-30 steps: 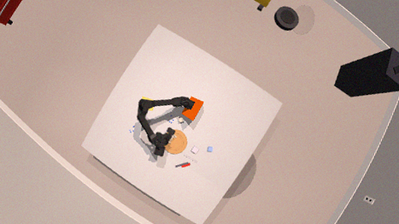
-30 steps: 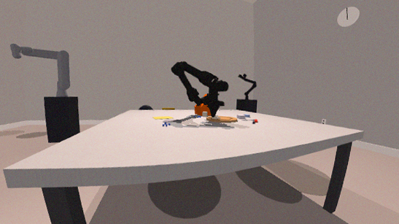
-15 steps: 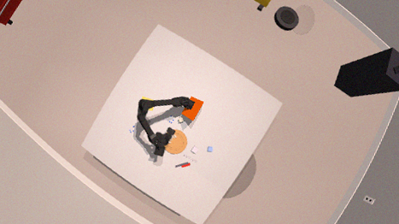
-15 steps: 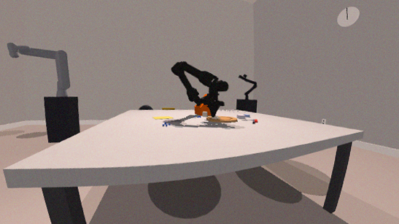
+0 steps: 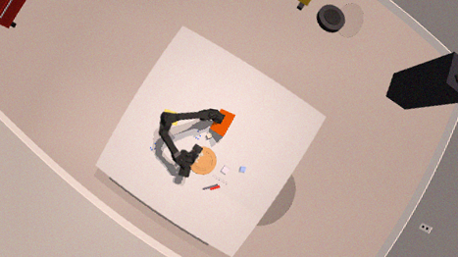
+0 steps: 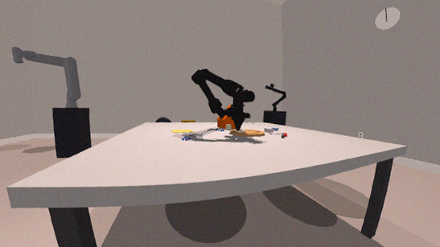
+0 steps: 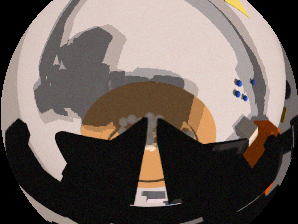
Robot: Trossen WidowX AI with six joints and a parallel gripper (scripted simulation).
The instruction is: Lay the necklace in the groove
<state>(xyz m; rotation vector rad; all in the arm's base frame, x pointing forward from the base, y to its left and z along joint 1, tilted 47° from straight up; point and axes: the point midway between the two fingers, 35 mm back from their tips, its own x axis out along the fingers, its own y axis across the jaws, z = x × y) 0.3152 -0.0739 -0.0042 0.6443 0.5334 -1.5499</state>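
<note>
My gripper tip is 6 cm to the right of the round tan bead board and 1 cm above it. The rest, counted from my gripper tip: tool 14 cm ahead, 22 cm to the left, 1 cm below; yellow pad 17 cm behind, 29 cm to the right, 2 cm below; white square 2 cm behind, 24 cm to the left, 1 cm below.
</note>
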